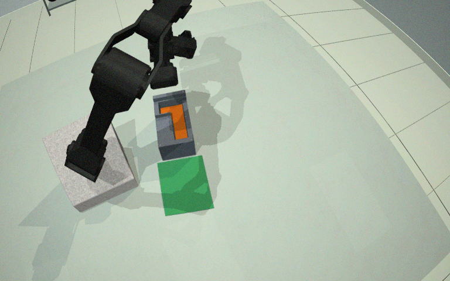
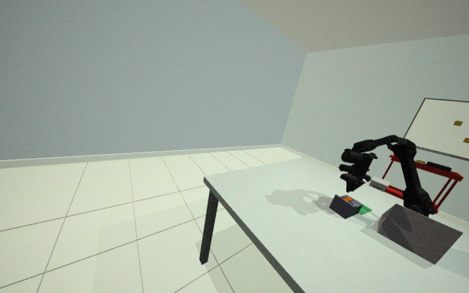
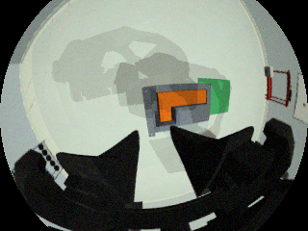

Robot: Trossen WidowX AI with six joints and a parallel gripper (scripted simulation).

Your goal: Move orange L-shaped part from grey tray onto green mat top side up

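The orange L-shaped part is 90 mm below my gripper tip, 50 mm to the right of it and 10 mm behind it.
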